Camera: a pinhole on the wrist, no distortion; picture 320 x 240 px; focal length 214.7 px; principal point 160.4 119.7 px. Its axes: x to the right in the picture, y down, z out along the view. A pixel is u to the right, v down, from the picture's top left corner.
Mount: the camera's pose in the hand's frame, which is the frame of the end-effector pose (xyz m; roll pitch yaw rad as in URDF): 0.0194 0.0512 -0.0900 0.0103 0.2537 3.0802
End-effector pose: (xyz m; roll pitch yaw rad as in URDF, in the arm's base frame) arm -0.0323 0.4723 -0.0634 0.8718 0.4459 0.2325
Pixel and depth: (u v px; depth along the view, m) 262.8 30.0 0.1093
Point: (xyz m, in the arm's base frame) -0.0621 0.5314 0.0327
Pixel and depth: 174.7 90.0 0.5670
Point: 0.0583 0.2376 0.3643
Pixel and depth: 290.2 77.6 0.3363
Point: -0.1519 0.3904 0.2492
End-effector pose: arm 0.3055 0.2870 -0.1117 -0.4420 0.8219 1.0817
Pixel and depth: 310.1 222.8 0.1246
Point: 0.2732 0.2346 -0.0330
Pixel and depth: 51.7 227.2 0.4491
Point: 0.4801 0.6460 0.1055
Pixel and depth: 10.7 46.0 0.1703
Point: 0.2281 0.4418 -0.1486
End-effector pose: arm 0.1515 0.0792 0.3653 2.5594 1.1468 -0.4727
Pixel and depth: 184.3 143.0 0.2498
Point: -0.0073 0.0406 0.3880
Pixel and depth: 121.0 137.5 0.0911
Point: 0.1567 0.0328 0.3634
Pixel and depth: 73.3 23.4 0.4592
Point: -0.1662 -0.2464 0.1972
